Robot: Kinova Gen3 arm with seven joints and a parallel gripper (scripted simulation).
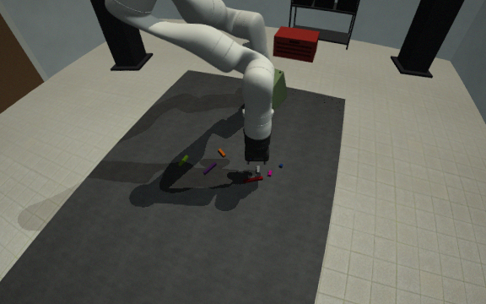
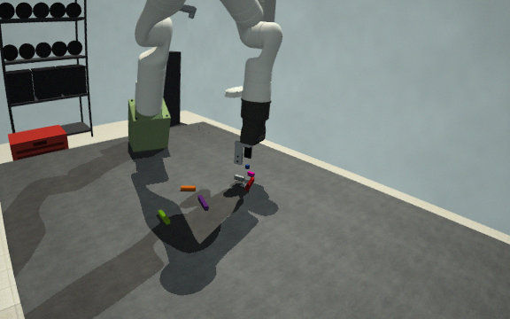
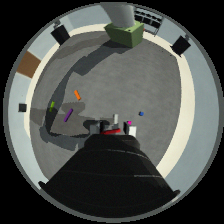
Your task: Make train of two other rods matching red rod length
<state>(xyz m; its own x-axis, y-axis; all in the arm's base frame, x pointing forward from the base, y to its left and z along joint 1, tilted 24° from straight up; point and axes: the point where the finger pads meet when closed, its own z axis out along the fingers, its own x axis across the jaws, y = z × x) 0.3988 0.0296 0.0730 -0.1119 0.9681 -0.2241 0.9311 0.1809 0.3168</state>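
Right now my hand is 80 mm above the magenta rod and 50 mm to the right of it. Also, from my hand: blue rod (90 mm to the left, 80 mm below, 40 mm behind); grey rod (80 mm below, 10 mm to the left, 10 mm behind); red rod (80 mm below, 30 mm ahead, 10 mm to the right).
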